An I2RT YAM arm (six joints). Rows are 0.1 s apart.
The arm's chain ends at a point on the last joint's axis. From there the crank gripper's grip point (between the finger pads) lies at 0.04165 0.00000 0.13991 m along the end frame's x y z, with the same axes.
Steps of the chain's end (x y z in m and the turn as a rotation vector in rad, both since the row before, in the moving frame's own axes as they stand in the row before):
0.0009 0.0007 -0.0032 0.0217 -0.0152 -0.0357
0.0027 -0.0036 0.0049 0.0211 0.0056 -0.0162
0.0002 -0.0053 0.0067 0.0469 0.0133 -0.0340
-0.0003 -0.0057 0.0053 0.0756 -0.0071 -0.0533
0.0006 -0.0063 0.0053 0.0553 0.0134 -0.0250
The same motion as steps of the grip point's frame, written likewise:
-0.0013 -0.0038 -0.0026 0.0217 -0.0152 -0.0357
0.0035 -0.0072 0.0046 0.0211 0.0056 -0.0162
0.0019 -0.0133 0.0059 0.0469 0.0133 -0.0340
-0.0016 -0.0185 0.0051 0.0756 -0.0071 -0.0533
0.0024 -0.0151 0.0045 0.0553 0.0134 -0.0250

